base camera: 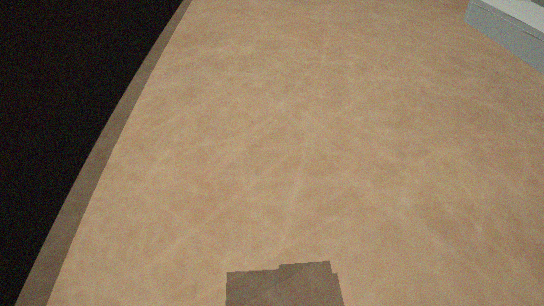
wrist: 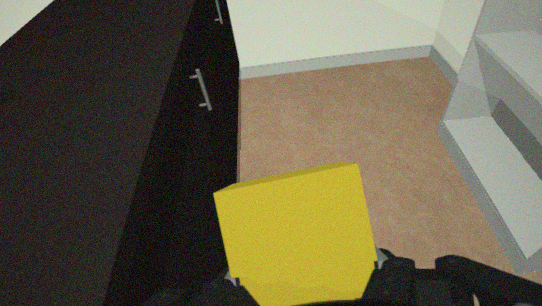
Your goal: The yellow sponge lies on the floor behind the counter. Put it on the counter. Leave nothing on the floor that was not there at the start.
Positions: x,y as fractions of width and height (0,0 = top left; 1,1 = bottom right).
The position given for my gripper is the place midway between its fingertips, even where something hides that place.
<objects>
My gripper shows in the wrist view (0.56,0.87); in the base camera view it is out of frame. A yellow sponge shows in the wrist view (0.57,0.75); in the base camera view it is out of frame.
</objects>
